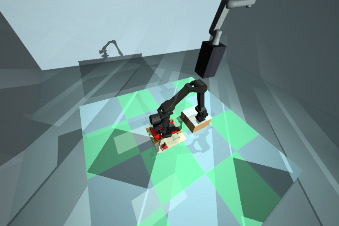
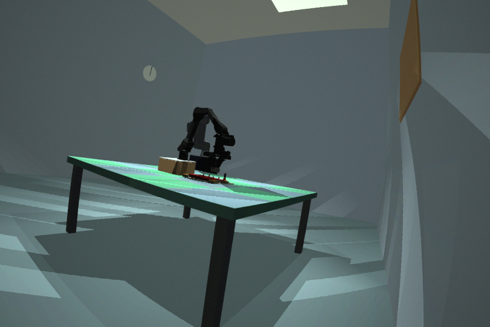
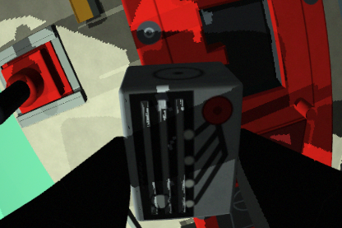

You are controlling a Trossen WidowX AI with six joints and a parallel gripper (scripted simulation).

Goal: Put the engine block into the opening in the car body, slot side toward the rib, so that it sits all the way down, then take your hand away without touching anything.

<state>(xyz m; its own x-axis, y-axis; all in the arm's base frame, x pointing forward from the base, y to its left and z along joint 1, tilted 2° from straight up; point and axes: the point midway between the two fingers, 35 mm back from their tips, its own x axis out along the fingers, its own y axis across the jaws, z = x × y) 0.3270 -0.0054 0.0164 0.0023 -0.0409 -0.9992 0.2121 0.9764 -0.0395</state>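
My gripper tip is now 7 cm above the beige board, 3 cm past it and 2 cm to the left of it. Also, from my gripper tip: engine block 1 cm below.
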